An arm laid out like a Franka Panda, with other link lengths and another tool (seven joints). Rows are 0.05 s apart.
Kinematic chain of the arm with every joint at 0, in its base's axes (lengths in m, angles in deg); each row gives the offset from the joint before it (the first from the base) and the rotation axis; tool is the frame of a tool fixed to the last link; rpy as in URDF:
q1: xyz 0 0 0.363 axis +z
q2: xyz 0 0 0 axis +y
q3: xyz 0 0 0.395 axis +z
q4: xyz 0.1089 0 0 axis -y
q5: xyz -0.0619 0 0.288 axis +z
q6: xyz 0 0 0 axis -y
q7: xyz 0.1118 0 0 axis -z
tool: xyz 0.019 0.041 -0.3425 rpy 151.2 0 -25.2
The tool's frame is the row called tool.
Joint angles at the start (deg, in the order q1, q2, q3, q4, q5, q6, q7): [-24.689 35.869 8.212 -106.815 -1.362 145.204 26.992]
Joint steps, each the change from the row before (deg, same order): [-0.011 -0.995 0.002 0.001 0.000 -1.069 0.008]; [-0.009 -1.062 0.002 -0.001 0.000 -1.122 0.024]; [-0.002 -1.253 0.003 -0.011 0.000 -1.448 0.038]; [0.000 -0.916 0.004 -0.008 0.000 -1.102 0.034]
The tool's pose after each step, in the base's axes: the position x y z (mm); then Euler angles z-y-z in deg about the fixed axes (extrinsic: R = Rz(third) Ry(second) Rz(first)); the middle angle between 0 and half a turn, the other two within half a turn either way. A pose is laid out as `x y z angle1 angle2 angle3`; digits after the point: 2 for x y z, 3 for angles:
685.08 -172.47 107.29 86.799 155.730 -162.039
683.07 -172.41 116.94 86.986 155.591 -161.826
679.73 -171.89 127.87 87.020 155.316 -161.740
676.91 -171.35 135.71 86.985 155.079 -161.736

